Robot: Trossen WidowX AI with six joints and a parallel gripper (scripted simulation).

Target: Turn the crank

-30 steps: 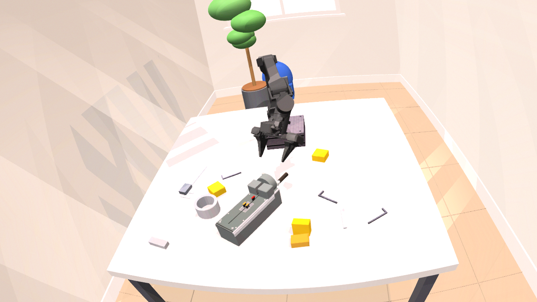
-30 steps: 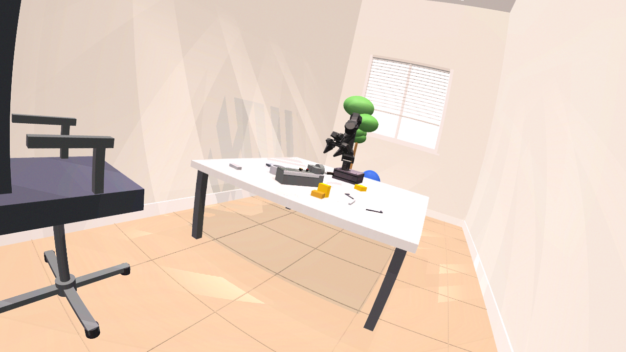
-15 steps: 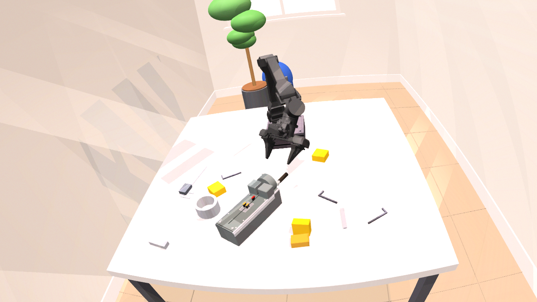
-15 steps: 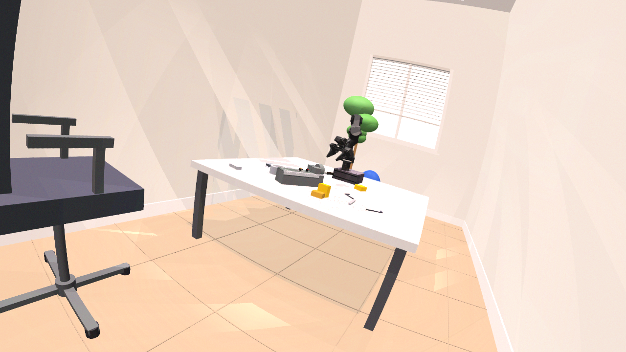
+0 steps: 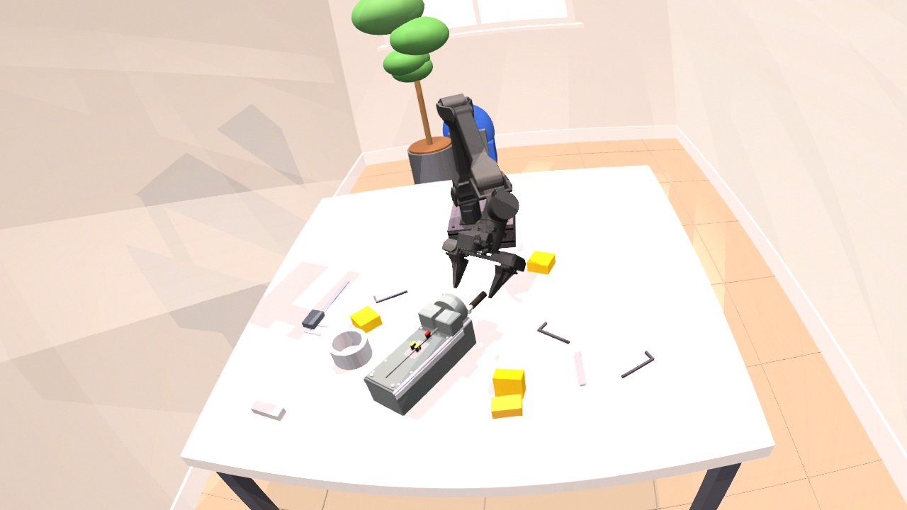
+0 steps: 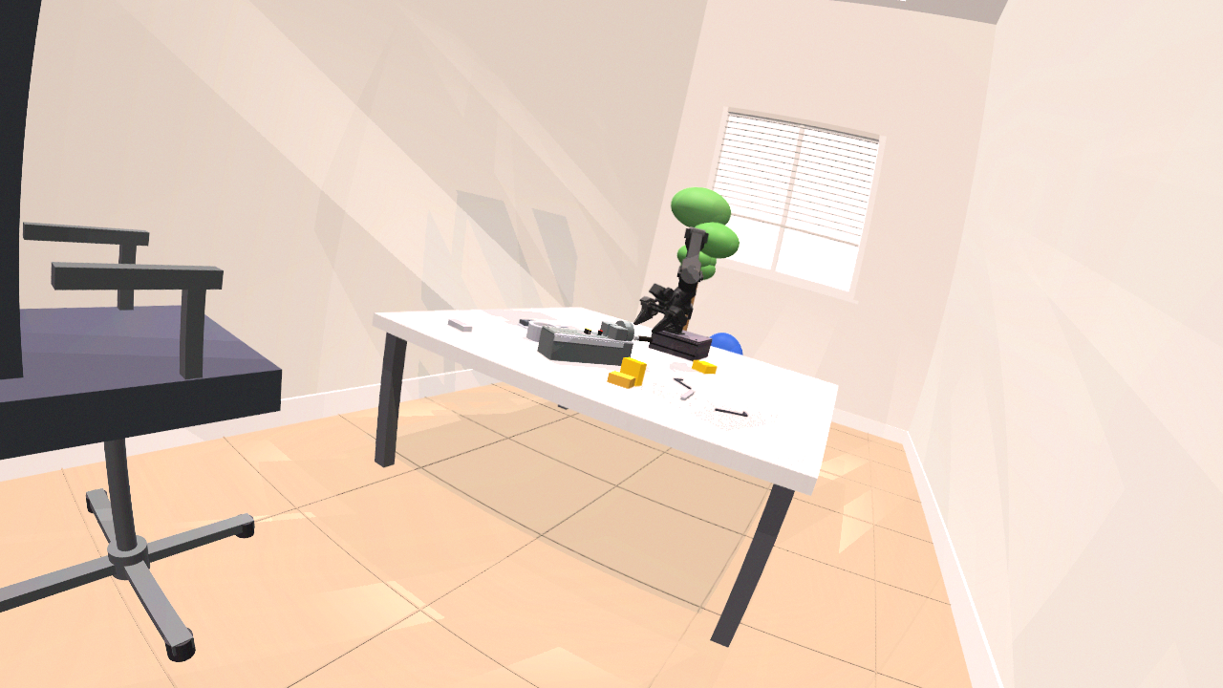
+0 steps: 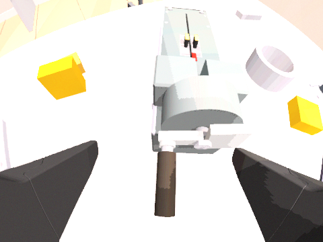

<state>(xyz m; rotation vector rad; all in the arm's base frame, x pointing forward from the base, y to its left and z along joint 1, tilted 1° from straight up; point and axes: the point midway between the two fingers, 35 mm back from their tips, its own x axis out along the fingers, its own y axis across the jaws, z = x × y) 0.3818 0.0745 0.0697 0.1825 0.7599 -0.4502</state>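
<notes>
The brown crank handle lies 20 mm behind my gripper tip, 10 mm to the left of it and 30 mm below it. Also, from my gripper tip: red pointer 90 mm ahead, 80 mm to the right, 40 mm below.
</notes>
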